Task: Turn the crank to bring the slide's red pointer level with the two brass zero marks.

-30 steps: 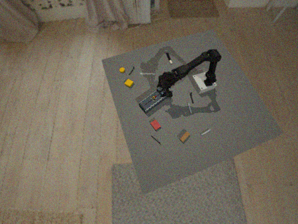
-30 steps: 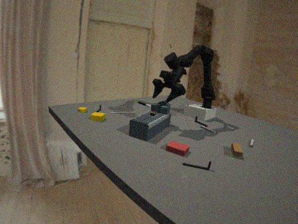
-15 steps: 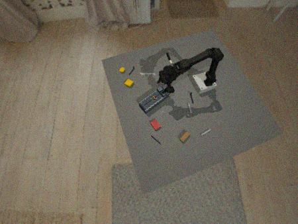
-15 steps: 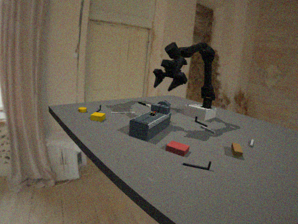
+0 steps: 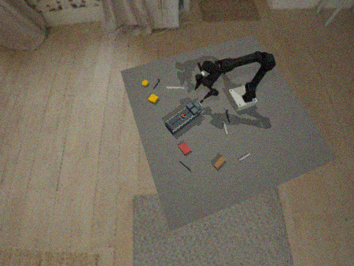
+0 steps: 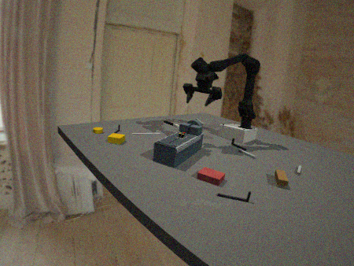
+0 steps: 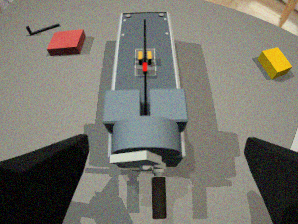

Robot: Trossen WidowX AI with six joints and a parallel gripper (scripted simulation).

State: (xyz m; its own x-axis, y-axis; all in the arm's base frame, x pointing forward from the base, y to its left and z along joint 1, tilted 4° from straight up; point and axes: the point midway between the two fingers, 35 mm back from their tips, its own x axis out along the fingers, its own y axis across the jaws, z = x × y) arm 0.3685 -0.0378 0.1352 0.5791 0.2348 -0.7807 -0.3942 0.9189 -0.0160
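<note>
The dark handle lies 130 mm below my gripper tip, 30 mm behind it and 10 mm to the right of it. The rest, counted from my gripper tip: red pointer 110 mm below, 110 mm ahead, 70 mm to the left; then yellow block 310 mm ahead, 180 mm below, 150 mm to the right; then red block 300 mm to the left, 180 mm below, 160 mm ahead.
</note>
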